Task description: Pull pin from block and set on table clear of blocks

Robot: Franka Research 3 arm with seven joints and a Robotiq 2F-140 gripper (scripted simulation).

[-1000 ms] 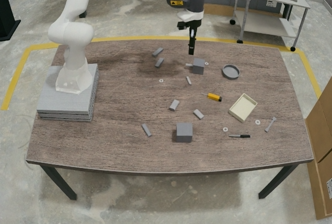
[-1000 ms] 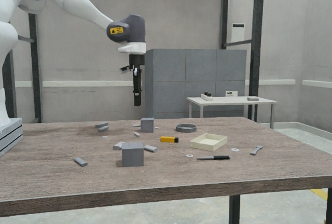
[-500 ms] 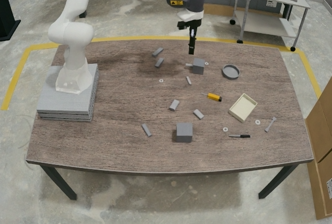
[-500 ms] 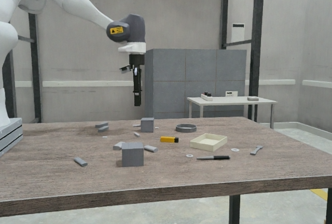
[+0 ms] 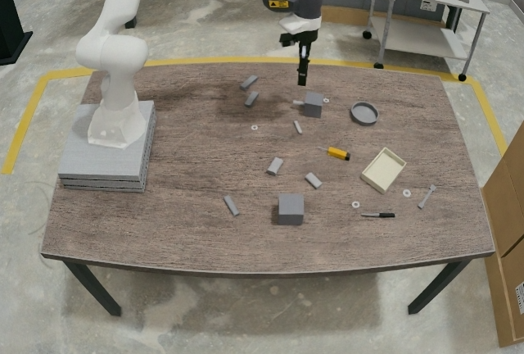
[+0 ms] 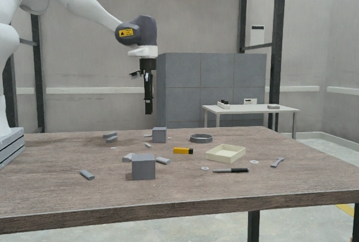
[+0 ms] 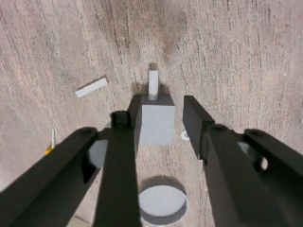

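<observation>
Right now my hand is 13 cm above the small grey block, 4 cm short of it and 2 cm to the left of it. Also, from my hand: round grey dish 24 cm ahead, 15 cm below, 4 cm to the right; then yellow-handled tool 21 cm to the right, 15 cm below, 10 cm ahead; then cream tray 29 cm to the right, 26 cm ahead, 15 cm below.
</observation>
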